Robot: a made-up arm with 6 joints. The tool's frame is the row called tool. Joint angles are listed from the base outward.
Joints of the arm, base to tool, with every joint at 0 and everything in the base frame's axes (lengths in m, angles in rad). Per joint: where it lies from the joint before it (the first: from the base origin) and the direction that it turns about. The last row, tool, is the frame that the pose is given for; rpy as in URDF.
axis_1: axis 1 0 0 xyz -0.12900 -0.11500 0.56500
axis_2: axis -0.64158 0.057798 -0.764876 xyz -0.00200 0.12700 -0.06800
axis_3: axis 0 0 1 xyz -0.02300 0.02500 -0.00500
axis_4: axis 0 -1 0 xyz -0.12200 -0.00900 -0.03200
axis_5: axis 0 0 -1 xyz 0.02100 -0.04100 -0.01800
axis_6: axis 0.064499 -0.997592 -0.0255 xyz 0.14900 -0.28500 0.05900
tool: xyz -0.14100 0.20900 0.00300 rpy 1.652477 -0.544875 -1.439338
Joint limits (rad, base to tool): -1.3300..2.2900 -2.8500..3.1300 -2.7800..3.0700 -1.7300..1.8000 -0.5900..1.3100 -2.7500..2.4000
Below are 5 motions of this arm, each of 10 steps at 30 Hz.
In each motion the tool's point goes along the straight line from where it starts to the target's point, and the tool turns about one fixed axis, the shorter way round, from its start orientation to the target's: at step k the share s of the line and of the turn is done. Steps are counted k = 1, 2, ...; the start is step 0. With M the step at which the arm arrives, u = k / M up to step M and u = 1 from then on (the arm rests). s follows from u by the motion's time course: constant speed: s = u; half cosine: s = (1 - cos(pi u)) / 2; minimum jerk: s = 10 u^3 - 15 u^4 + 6 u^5.
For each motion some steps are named. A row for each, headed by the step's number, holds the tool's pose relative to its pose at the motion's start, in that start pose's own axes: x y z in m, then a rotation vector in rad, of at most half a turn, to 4 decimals.
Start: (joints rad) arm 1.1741 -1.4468 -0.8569 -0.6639 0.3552 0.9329
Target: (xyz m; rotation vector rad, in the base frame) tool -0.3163 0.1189 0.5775 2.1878 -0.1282 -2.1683
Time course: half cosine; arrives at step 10
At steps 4, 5, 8, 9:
4: -0.0152 0.0045 0.0079 0.0015 -0.0317 -0.0756
5: -0.0221 0.0065 0.0114 0.0022 -0.0458 -0.1094
8: -0.0399 0.0118 0.0207 0.0040 -0.0829 -0.1980
9: -0.0430 0.0127 0.0223 0.0043 -0.0895 -0.2135

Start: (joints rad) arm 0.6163 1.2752 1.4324 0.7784 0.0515 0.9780
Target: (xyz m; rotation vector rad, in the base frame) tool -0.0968 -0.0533 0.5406 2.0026 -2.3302 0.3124
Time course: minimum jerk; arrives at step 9
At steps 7, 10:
7: -0.0030 0.0031 0.0078 0.2323 0.1350 0.1374
10: -0.0033 0.0034 0.0084 0.2516 0.1461 0.1488

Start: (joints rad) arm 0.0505 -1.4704 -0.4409 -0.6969 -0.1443 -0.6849
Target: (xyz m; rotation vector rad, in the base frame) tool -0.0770 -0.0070 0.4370 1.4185 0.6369 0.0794
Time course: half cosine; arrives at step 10
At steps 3, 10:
3: 0.0019 0.0063 -0.0064 0.0391 0.0440 0.0341
10: 0.0092 0.0304 -0.0311 0.1896 0.2136 0.1654

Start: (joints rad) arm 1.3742 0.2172 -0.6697 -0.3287 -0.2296 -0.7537
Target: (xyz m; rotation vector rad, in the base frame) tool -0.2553 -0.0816 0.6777 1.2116 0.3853 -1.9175
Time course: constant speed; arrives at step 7
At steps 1, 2, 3, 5, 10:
1: -0.0039 -0.0028 0.0007 0.0144 -0.0216 -0.0151
2: -0.0077 -0.0057 0.0014 0.0287 -0.0432 -0.0302
3: -0.0116 -0.0085 0.0021 0.0431 -0.0647 -0.0453
5: -0.0194 -0.0141 0.0035 0.0718 -0.1079 -0.0755
10: -0.0271 -0.0198 0.0049 0.1005 -0.1511 -0.1058

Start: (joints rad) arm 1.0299 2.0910 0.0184 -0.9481 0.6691 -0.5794
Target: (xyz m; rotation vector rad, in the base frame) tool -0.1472 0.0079 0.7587 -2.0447 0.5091 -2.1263
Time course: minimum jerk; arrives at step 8
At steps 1, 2, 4, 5, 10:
1: 0.0002 0.0003 0.0004 -0.0056 -0.0025 -0.0028
2: 0.0013 0.0020 0.0026 -0.0359 -0.0161 -0.0180
4: 0.0061 0.0098 0.0126 -0.1734 -0.0780 -0.0872
5: 0.0089 0.0143 0.0183 -0.2514 -0.1130 -0.1264
10: 0.0122 0.0197 0.0253 -0.3468 -0.1559 -0.1743

